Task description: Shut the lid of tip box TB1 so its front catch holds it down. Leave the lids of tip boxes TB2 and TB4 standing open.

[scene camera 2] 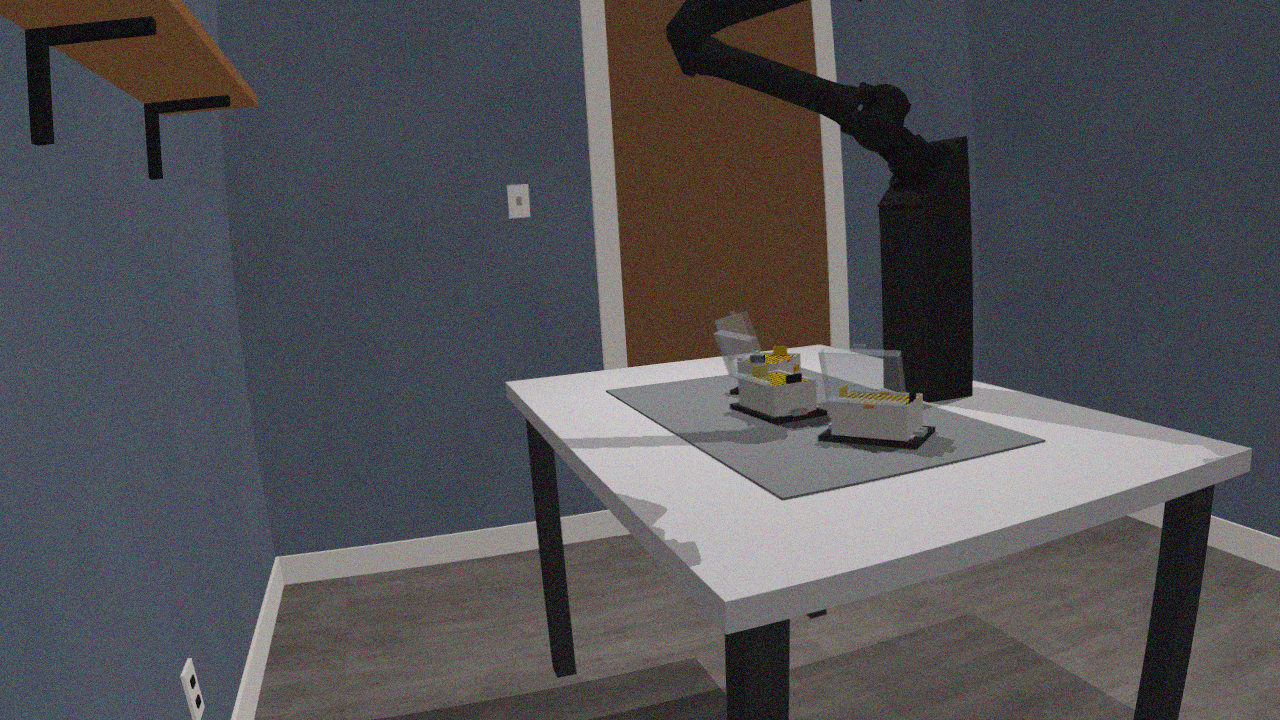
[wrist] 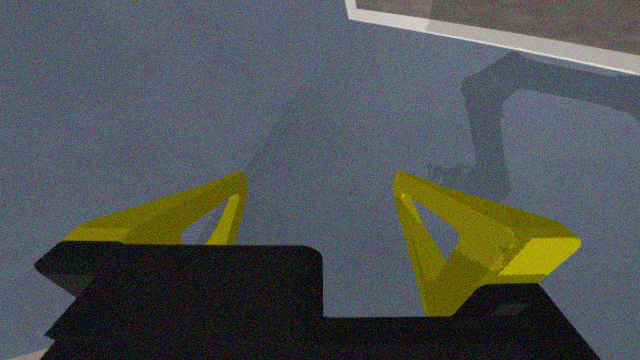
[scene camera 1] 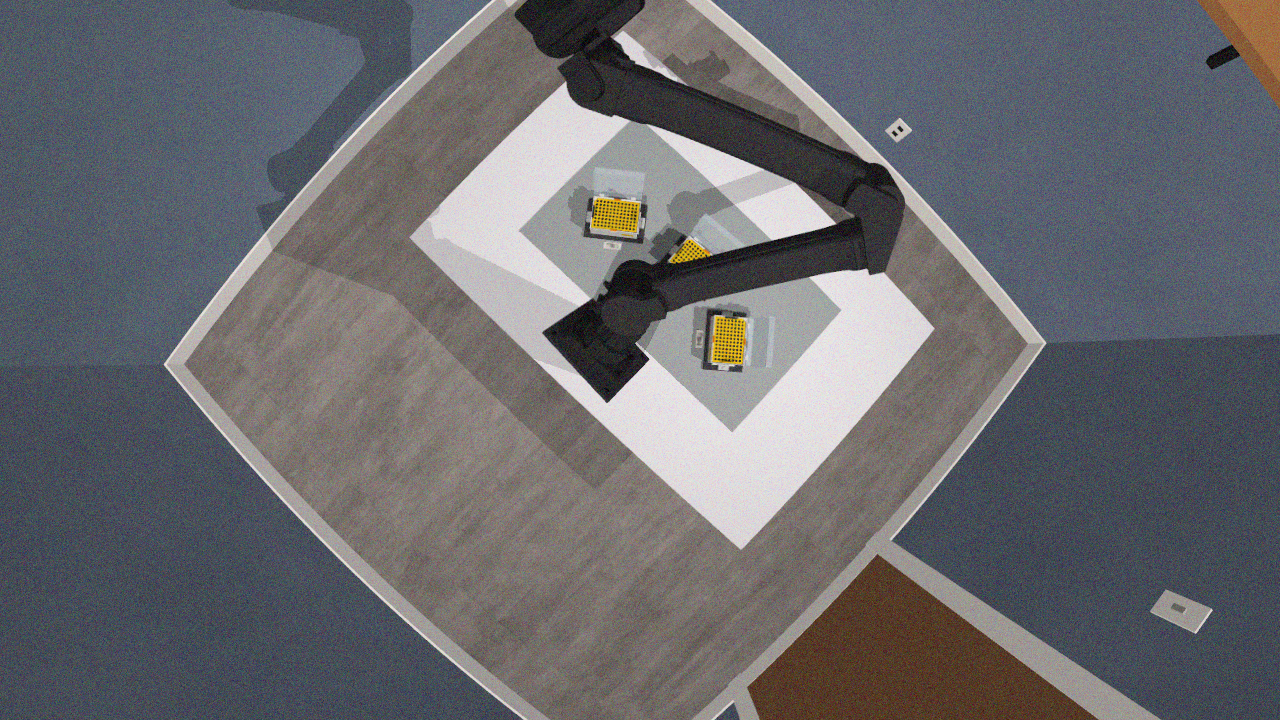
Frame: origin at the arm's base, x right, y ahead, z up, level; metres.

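Where they show: gripper, fingertip midpoint: (wrist: 320, 179); arm's base at its link origin: (scene camera 2: 921, 168) (scene camera 1: 598, 348).
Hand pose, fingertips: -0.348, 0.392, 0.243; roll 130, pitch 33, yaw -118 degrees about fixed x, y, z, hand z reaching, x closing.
Observation:
Things, the pixels of their top centre, and the offset from my fingertips, as dx, dy, dz. Level surfaces: height alone.
- middle box at its top centre: (scene camera 2: 782, 373) +0.393, -0.087, -0.595
- third box at its top centre: (scene camera 2: 769, 350) (scene camera 1: 730, 340) +0.576, -0.178, -0.586
- grey mat at its surface level: dz -0.661
- white table at its surface level: dz -0.664
Three white tip boxes with yellow racks stand on the grey mat with clear lids raised. One box (scene camera 1: 615, 215) (scene camera 2: 875, 419) has its lid (scene camera 1: 618, 181) (scene camera 2: 862, 371) upright. The middle box (scene camera 1: 689, 251) (scene camera 2: 776, 397) is partly under the forearm in scene camera 1. The third box (scene camera 1: 729, 340) (scene camera 2: 771, 359) has its lid (scene camera 1: 763, 342) open to the right in that view. I cannot read which is TB1, TB2 or TB4. My gripper (wrist: 320, 179) is open and empty, held high, away from the boxes; its fingers are hidden in scene camera 1 and it is not in scene camera 2.
The grey mat (scene camera 1: 760, 394) (scene camera 2: 787, 465) lies on the white table (scene camera 1: 823, 402) (scene camera 2: 984, 501). The black arm pedestal (scene camera 1: 595, 353) (scene camera 2: 926, 295) stands at the table's side. The forearm and upper arm pass above the table. A wooden shelf (scene camera 2: 170, 62) is on the wall.

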